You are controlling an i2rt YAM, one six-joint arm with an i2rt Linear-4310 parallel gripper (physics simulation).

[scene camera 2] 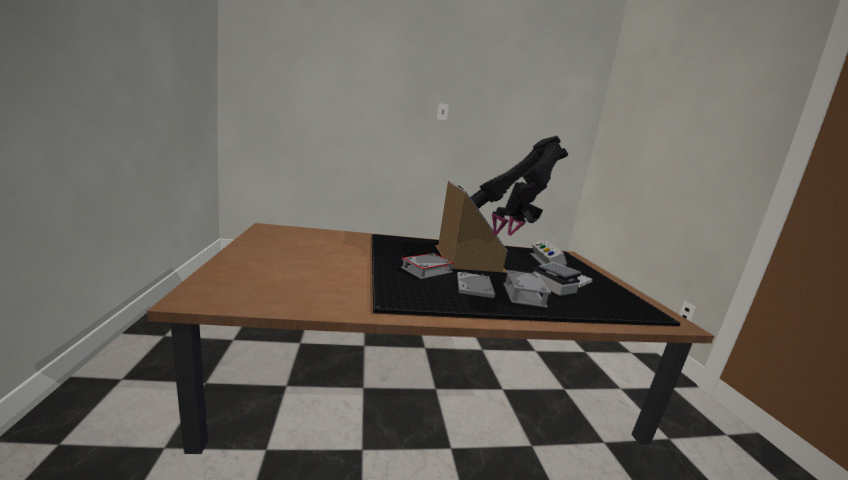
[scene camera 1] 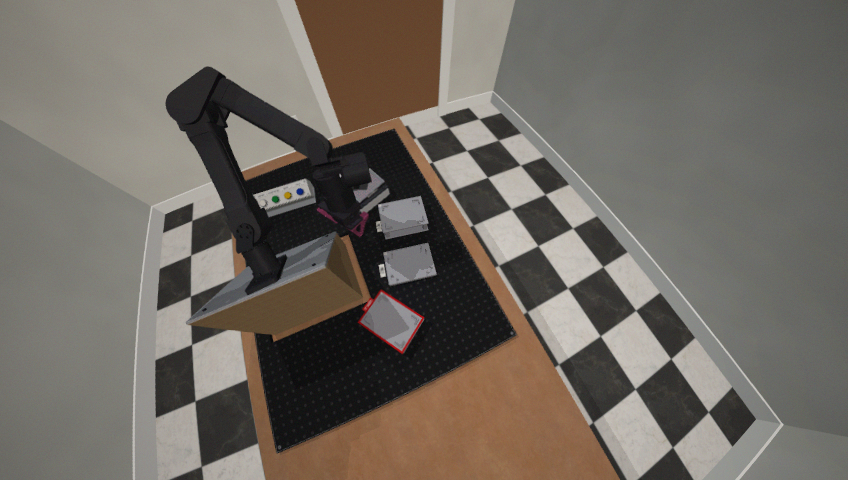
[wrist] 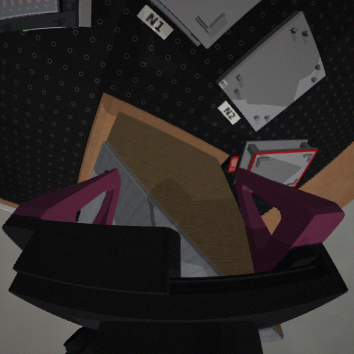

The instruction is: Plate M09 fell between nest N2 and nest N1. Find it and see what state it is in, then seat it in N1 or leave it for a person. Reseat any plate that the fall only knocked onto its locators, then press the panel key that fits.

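Frame: origin at the arm's base, x ahead, y left, z up, level; centimetres.
Seen in the pictures: gripper, between the fingertips: (scene camera 2: 502,234) (scene camera 1: 349,228) (wrist: 177,174); arm's base, origin of its link: (scene camera 2: 470,205) (scene camera 1: 270,273).
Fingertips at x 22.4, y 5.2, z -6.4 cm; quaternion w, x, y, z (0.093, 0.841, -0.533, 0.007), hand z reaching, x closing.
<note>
Offsets run from my fingertips to a thing's top centre. "spot": to the spot under its first point. Level surfaces: height alone.
My gripper (scene camera 1: 342,222) (scene camera 2: 503,233) (wrist: 177,174) is open, its magenta fingers wide apart with nothing between them, high above the mat. Nest N1 {dx +18.7, dy +2.7, dz -10.2 cm} (scene camera 1: 403,215) (scene camera 2: 527,284) (wrist: 215,22) is a raised grey platform with corner brackets and no plate visible on it. Nest N2 {dx +11.8, dy -13.6, dz -13.9 cm} (scene camera 1: 410,264) (scene camera 2: 476,284) (wrist: 275,70) is lower, with small pegs and no plate visible. A plate with pinkish wells {spot: dx +7.1, dy +17.1, dz -9.0 cm} (wrist: 30,6) lies on a dark-topped box, partly cut off; its label is unreadable. The key panel {dx -17.8, dy +36.4, dz -8.1 cm} (scene camera 1: 282,197) (scene camera 2: 547,252) has white, green, yellow and blue keys.
A red-rimmed platform {dx -2.4, dy -27.4, dz -11.8 cm} (scene camera 1: 390,321) (scene camera 2: 426,260) (wrist: 282,167) stands beyond N2. The arm's wedge-shaped base (scene camera 1: 315,291) (scene camera 2: 470,237) (wrist: 175,200) rises beside the nests. The box {spot: dx +13.5, dy +15.1, dz -13.7 cm} (scene camera 1: 376,200) (scene camera 2: 565,286) stands near N1. A black mat {dz -16.4 cm} (scene camera 1: 333,386) (scene camera 2: 404,303) covers part of the table.
</note>
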